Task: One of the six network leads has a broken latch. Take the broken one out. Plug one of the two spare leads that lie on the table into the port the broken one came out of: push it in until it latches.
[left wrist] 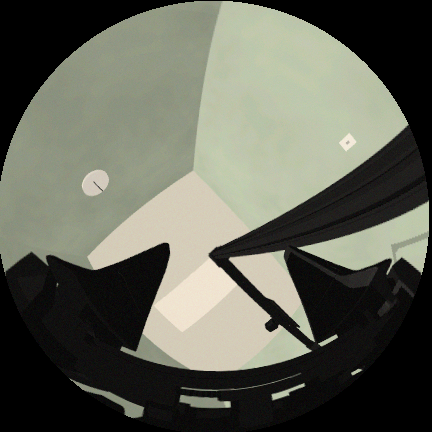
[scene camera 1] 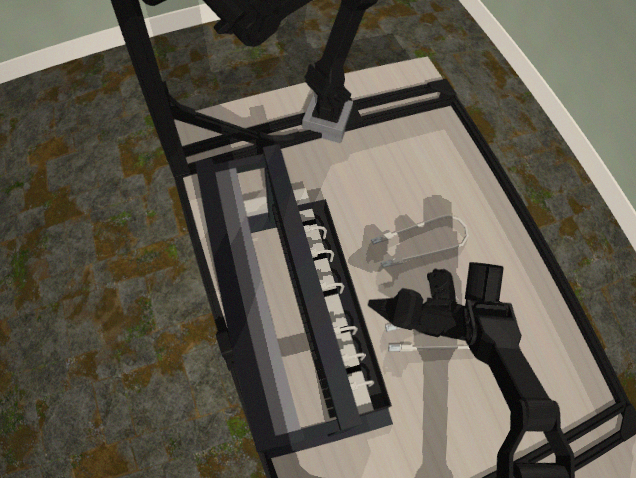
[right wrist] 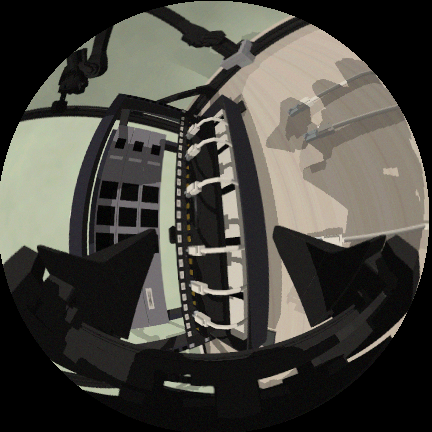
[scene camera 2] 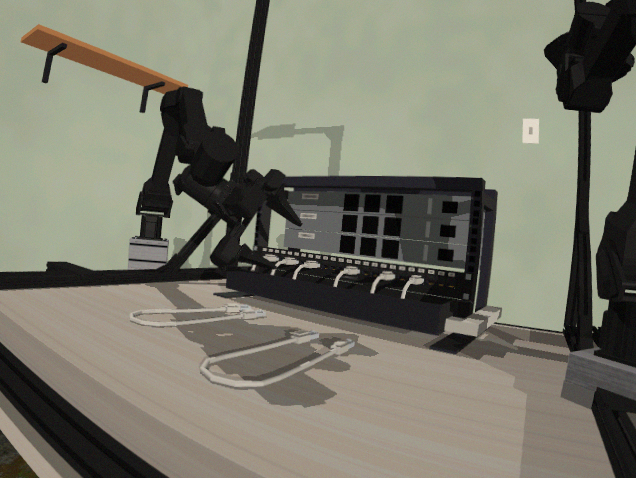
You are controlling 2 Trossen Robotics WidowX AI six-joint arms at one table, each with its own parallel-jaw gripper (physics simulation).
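Where they show: left gripper, between the fingertips: (left wrist: pixel 229 251); right gripper, between the fingertips: (scene camera 1: pixel 379 306) (right wrist: pixel 215 233) (scene camera 2: pixel 288 246); left arm's base, origin of its link: (scene camera 1: pixel 328 110) (right wrist: pixel 232 51) (scene camera 2: pixel 634 359); right arm's base, origin of its link: (scene camera 2: pixel 150 239).
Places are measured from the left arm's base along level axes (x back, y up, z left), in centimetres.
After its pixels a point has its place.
Six white network leads (scene camera 2: pixel 351 270) @(x -44.1, y 3.9, z 11.7 cm) (right wrist: pixel 196 251) @(x -52.3, y 4.1, z 16.8 cm) sit in a row in the ports; which latch is broken I cannot tell. One spare lead (scene camera 1: pixel 377 240) @(x -28.1, y -4.2, z 19.7 cm) (scene camera 2: pixel 246 382) @(x -16.2, y -4.5, z 35.7 cm) (right wrist: pixel 312 135) @(x -32.8, y -4.2, z 23.3 cm) lies looped on the table. The other spare lead (scene camera 1: pixel 394 347) @(x -50.1, y -3.8, z 28.8 cm) (scene camera 2: pixel 154 323) @(x -37.3, y -4.6, z 44.3 cm) (right wrist: pixel 385 233) @(x -41.4, y -4.4, z 35.6 cm) lies lower in scene camera 1, partly hidden by the right arm. My right gripper (scene camera 1: pixel 371 304) @(x -46.6, y 7.2, z 22.8 cm) (scene camera 2: pixel 282 244) @(x -46.6, y 7.2, z 22.8 cm) (right wrist: pixel 215 233) @(x -46.6, y 7.2, z 22.8 cm) is open and empty, in front of the port row, its fingers either side of the row in its wrist view. My left gripper (left wrist: pixel 229 251) @(x -19.2, y 56.5, z -25.0 cm) is open and empty, raised away from the leads, facing walls and ceiling.
The dark rack (scene camera 1: pixel 221 256) @(x -51.3, y 21.2, z -3.7 cm) (scene camera 2: pixel 385 180) @(x -42.9, y 20.4, z 7.2 cm) (right wrist: pixel 80 210) @(x -49.7, y 19.6, z 11.4 cm) stands behind the ports. A black trough (scene camera 2: pixel 334 303) @(x -40.1, y -1.3, z 16.2 cm) (right wrist: pixel 257 225) @(x -46.8, y -1.2, z 20.5 cm) runs along its front, below the plugged leads. Black rails and an upright post (scene camera 2: pixel 250 77) @(x -91.8, y 52.9, z 24.9 cm) frame the table. An orange shelf (scene camera 2: pixel 102 59) hangs on the wall.
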